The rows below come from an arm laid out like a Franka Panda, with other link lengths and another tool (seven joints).
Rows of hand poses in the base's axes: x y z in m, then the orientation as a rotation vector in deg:
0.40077, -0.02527, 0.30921, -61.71, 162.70, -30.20
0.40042, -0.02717, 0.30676, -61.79, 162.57, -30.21
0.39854, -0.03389, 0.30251, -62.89, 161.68, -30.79
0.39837, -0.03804, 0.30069, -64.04, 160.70, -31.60
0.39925, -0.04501, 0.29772, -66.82, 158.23, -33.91
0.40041, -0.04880, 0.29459, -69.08, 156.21, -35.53
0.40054, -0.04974, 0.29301, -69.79, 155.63, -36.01
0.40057, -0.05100, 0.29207, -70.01, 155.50, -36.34
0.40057, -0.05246, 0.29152, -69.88, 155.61, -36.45
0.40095, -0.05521, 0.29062, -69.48, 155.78, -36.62
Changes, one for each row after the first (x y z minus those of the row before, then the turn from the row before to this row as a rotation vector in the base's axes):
-0.00035, -0.00190, -0.00245, 0.01, -0.08, 0.09
-0.00188, -0.00672, -0.00425, -0.35, -0.32, 0.90
-0.00017, -0.00415, -0.00182, -0.50, -0.38, 0.95
0.00088, -0.00697, -0.00297, -1.46, -0.97, 2.33
0.00116, -0.00379, -0.00313, -1.05, -0.72, 1.91
0.00013, -0.00094, -0.00158, -0.33, -0.17, 0.58
0.00003, -0.00126, -0.00094, -0.23, -0.03, 0.14
0.00000, -0.00146, -0.00055, -0.07, 0.02, -0.12
0.00038, -0.00275, -0.00090, -0.07, -0.07, -0.29

